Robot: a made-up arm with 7 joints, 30 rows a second.
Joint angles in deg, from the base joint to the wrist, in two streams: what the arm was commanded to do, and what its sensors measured. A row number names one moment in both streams.
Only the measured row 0 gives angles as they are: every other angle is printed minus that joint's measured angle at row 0.
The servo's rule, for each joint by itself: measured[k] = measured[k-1] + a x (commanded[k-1-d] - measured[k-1]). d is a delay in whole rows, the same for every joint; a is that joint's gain. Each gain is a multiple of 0.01, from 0.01 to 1. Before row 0 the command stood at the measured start. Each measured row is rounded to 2 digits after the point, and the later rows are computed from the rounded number. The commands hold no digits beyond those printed.
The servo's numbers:
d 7
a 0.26 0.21 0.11 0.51 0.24 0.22 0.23
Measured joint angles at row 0:
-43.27, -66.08, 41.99, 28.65, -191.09, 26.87, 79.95
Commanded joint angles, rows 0 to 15:
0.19, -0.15, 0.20, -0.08, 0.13, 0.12, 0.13
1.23, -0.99, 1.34, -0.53, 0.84, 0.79, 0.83
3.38, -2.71, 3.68, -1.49, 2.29, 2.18, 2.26
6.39, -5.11, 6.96, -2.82, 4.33, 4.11, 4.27
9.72, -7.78, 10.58, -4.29, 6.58, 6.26, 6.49
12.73, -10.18, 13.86, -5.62, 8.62, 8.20, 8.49
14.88, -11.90, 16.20, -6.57, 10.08, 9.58, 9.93
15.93, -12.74, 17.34, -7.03, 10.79, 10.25, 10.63
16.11, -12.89, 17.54, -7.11, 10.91, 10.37, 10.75
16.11, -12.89, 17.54, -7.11, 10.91, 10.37, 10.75
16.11, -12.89, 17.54, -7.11, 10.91, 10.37, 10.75
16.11, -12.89, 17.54, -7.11, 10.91, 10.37, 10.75
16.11, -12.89, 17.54, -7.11, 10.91, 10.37, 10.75
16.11, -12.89, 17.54, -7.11, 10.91, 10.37, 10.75
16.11, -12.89, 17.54, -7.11, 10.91, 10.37, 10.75
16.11, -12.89, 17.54, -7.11, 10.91, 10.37, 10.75
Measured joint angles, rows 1 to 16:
0.00, 0.00, 0.00, 0.00, 0.00, 0.00, 0.00
0.00, 0.00, 0.00, 0.00, 0.00, 0.00, 0.00
0.00, 0.00, 0.00, 0.00, 0.00, 0.00, 0.00
0.00, 0.00, 0.00, 0.00, 0.00, 0.00, 0.00
0.00, 0.00, 0.00, 0.00, 0.00, 0.00, 0.00
0.00, 0.00, 0.00, 0.00, 0.00, 0.00, 0.00
0.00, 0.00, 0.00, 0.00, 0.00, 0.00, 0.00
0.05, -0.03, 0.02, -0.04, 0.03, 0.03, 0.03
0.36, -0.23, 0.17, -0.29, 0.22, 0.20, 0.21
1.15, -0.75, 0.56, -0.90, 0.72, 0.64, 0.68
2.51, -1.67, 1.26, -1.88, 1.59, 1.40, 1.51
4.38, -2.95, 2.29, -3.11, 2.79, 2.47, 2.66
6.55, -4.47, 3.56, -4.39, 4.19, 3.73, 4.00
8.72, -6.03, 4.95, -5.50, 5.60, 5.02, 5.36
10.59, -7.44, 6.31, -6.28, 6.85, 6.17, 6.57
12.03, -8.58, 7.55, -6.70, 7.82, 7.09, 7.53

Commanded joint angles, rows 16 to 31:
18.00, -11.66, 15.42, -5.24, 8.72, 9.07, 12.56
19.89, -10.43, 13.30, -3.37, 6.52, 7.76, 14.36
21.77, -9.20, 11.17, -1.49, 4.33, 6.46, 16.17
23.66, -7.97, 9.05, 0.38, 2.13, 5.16, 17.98
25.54, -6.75, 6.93, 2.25, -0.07, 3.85, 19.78
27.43, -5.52, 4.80, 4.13, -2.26, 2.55, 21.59
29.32, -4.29, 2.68, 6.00, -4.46, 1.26, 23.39
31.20, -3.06, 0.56, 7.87, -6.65, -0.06, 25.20
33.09, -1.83, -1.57, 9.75, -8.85, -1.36, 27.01
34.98, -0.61, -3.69, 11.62, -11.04, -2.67, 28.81
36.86, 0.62, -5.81, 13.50, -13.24, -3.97, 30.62
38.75, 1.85, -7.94, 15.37, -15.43, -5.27, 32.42
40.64, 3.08, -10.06, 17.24, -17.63, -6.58, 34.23
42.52, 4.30, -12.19, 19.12, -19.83, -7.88, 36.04
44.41, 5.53, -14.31, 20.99, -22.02, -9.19, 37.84
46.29, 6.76, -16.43, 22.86, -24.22, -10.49, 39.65
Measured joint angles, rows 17 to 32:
13.09, -9.49, 8.65, -6.91, 8.56, 7.81, 8.27
13.88, -10.20, 9.63, -7.01, 9.12, 8.37, 8.84
14.46, -10.76, 10.50, -7.06, 9.55, 8.81, 9.28
14.89, -11.21, 11.27, -7.09, 9.88, 9.15, 9.62
15.21, -11.56, 11.96, -7.10, 10.13, 9.42, 9.88
15.44, -11.84, 12.57, -7.11, 10.32, 9.63, 10.08
15.61, -12.06, 13.12, -7.11, 10.46, 9.79, 10.23
16.23, -11.98, 13.37, -6.16, 10.04, 9.63, 10.77
17.18, -11.65, 13.36, -4.74, 9.20, 9.22, 11.60
18.37, -11.14, 13.12, -3.08, 8.03, 8.61, 12.65
19.75, -10.47, 12.67, -1.32, 6.61, 7.85, 13.88
21.26, -9.69, 12.04, 0.50, 5.01, 6.97, 15.24
22.86, -8.81, 11.24, 2.35, 3.27, 6.00, 16.70
24.54, -7.86, 10.30, 4.21, 1.41, 4.96, 18.24
26.27, -6.85, 9.23, 6.08, -0.52, 3.86, 19.84
28.04, -5.80, 8.04, 7.95, -2.52, 2.71, 21.49

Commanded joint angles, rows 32 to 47:
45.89, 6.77, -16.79, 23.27, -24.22, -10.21, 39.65
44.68, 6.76, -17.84, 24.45, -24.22, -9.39, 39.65
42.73, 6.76, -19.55, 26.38, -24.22, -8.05, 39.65
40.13, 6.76, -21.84, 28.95, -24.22, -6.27, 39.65
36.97, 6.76, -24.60, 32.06, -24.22, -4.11, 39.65
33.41, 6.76, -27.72, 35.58, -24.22, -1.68, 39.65
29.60, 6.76, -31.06, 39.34, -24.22, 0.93, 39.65
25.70, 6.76, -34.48, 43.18, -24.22, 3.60, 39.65
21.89, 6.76, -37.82, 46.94, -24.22, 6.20, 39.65
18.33, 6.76, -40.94, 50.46, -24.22, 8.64, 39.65
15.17, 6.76, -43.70, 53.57, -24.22, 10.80, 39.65
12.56, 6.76, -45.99, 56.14, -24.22, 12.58, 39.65
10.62, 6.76, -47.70, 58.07, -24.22, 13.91, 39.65
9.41, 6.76, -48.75, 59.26, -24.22, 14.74, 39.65
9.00, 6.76, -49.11, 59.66, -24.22, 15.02, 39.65
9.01, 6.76, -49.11, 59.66, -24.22, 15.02, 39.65
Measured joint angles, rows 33 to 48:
29.84, -4.71, 6.75, 9.82, -4.56, 1.53, 23.17
31.67, -3.59, 5.37, 11.70, -6.64, 0.32, 24.88
33.51, -2.45, 3.91, 13.57, -8.75, -0.91, 26.61
35.36, -1.29, 2.37, 15.44, -10.88, -2.16, 28.36
37.22, -0.12, 0.77, 17.32, -13.03, -3.42, 30.13
39.09, 1.07, -0.89, 19.19, -15.19, -4.69, 31.90
40.96, 2.26, -2.60, 21.06, -17.36, -5.97, 33.68
42.24, 3.21, -4.16, 22.19, -19.01, -6.90, 35.05
42.87, 3.96, -5.66, 23.34, -20.26, -7.45, 36.11
42.83, 4.55, -7.19, 24.89, -21.21, -7.58, 36.92
42.13, 5.01, -8.80, 26.96, -21.93, -7.29, 37.55
40.79, 5.38, -10.54, 29.56, -22.48, -6.59, 38.03
38.87, 5.67, -12.43, 32.63, -22.90, -5.51, 38.40
36.46, 5.90, -14.48, 36.05, -23.22, -4.09, 38.69
33.66, 6.08, -16.68, 39.69, -23.46, -2.40, 38.91
30.60, 6.22, -19.01, 43.39, -23.64, -0.51, 39.08

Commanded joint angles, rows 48 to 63:
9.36, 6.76, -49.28, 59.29, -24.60, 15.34, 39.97
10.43, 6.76, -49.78, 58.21, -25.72, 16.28, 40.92
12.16, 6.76, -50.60, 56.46, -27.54, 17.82, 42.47
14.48, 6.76, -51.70, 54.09, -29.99, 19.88, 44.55
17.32, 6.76, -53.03, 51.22, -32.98, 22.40, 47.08
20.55, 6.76, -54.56, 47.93, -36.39, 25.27, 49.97
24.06, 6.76, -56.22, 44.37, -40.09, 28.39, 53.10
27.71, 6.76, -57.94, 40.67, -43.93, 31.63, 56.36
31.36, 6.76, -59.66, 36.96, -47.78, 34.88, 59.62
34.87, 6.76, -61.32, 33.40, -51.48, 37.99, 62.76
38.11, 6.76, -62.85, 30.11, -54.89, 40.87, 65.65
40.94, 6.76, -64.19, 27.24, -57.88, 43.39, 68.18
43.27, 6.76, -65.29, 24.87, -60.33, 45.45, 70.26
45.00, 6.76, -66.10, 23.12, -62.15, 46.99, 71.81
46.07, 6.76, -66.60, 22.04, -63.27, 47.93, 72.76
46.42, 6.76, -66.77, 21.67, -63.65, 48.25, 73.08
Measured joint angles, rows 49 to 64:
27.41, 6.33, -21.42, 47.00, -23.78, 1.50, 39.21
24.23, 6.42, -23.87, 50.35, -23.89, 3.55, 39.31
21.20, 6.49, -26.30, 53.30, -23.97, 5.54, 39.39
18.45, 6.55, -28.65, 55.73, -24.03, 7.38, 39.45
16.10, 6.59, -30.86, 57.53, -24.08, 9.00, 39.50
14.25, 6.63, -32.87, 58.62, -24.11, 10.32, 39.53
12.89, 6.66, -34.66, 59.15, -24.14, 11.35, 39.56
11.97, 6.68, -36.27, 59.22, -24.25, 12.23, 39.65
11.57, 6.70, -37.76, 58.70, -24.60, 13.12, 39.94
11.72, 6.71, -39.17, 57.56, -25.31, 14.15, 40.52
12.44, 6.72, -40.55, 55.79, -26.43, 15.41, 41.45
13.71, 6.73, -41.92, 53.46, -28.00, 16.95, 42.74
15.49, 6.74, -43.31, 50.64, -30.01, 18.78, 44.40
17.72, 6.74, -44.73, 47.44, -32.43, 20.89, 46.40
20.32, 6.74, -46.18, 43.99, -35.19, 23.25, 48.69
23.19, 6.74, -47.66, 40.40, -38.21, 25.81, 51.20

